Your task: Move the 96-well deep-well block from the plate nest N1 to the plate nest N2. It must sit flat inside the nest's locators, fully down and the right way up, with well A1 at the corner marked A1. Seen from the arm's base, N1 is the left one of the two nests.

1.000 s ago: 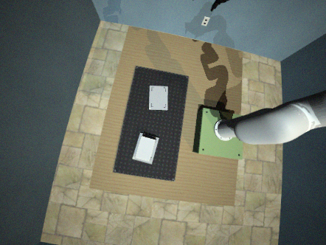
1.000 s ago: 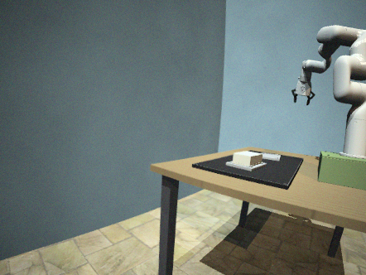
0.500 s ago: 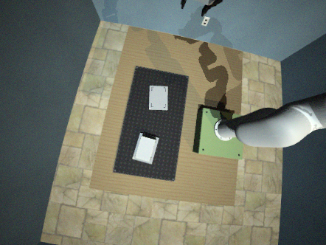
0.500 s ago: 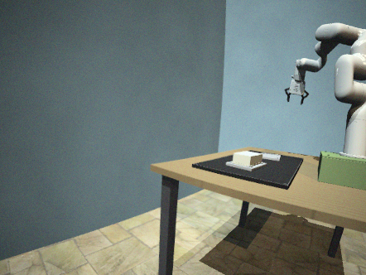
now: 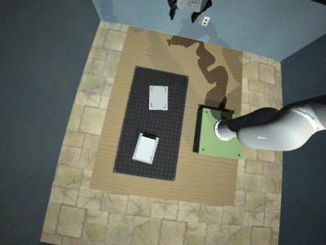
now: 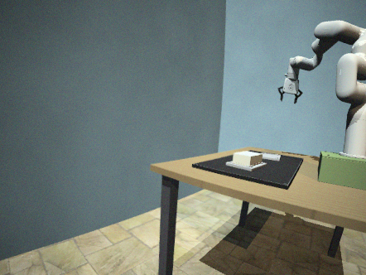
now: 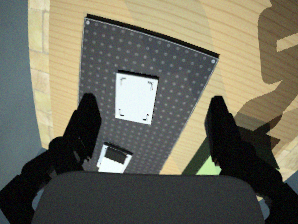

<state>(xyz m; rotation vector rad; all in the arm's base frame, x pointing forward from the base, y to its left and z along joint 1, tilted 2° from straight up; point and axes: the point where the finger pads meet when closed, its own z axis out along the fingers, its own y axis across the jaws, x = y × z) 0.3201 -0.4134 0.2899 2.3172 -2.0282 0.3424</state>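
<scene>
Now: hand 54 cm to the right of the 96-well deep-well block, 33 cm above it and 14 cm short of it.
</scene>
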